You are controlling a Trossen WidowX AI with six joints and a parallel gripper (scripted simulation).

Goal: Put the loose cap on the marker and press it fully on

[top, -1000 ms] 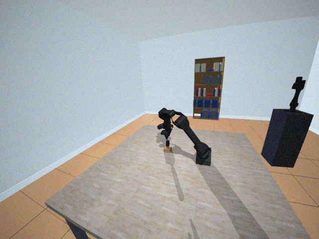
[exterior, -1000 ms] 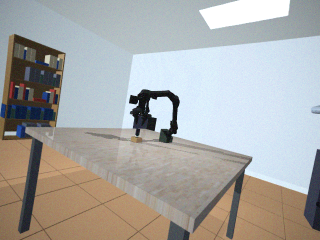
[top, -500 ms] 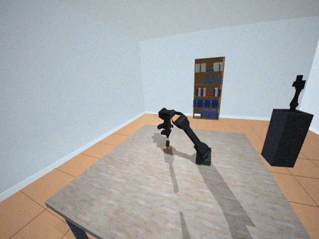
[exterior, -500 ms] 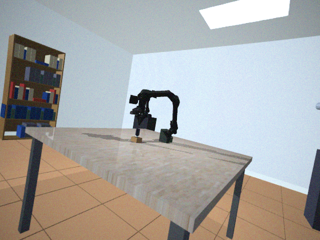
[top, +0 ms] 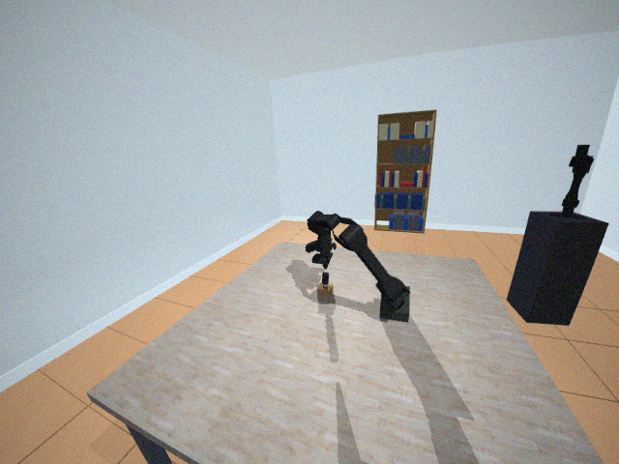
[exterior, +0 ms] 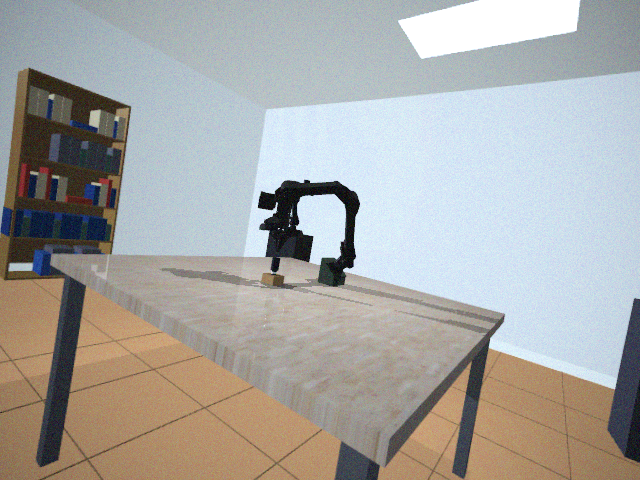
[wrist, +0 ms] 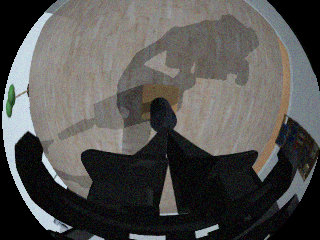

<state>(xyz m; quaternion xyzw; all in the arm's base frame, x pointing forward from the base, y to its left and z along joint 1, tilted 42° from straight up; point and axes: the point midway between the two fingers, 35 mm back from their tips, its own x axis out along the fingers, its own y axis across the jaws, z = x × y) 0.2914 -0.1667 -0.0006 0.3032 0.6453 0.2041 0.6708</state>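
The marker cap lies 5 cm below my gripper tip.
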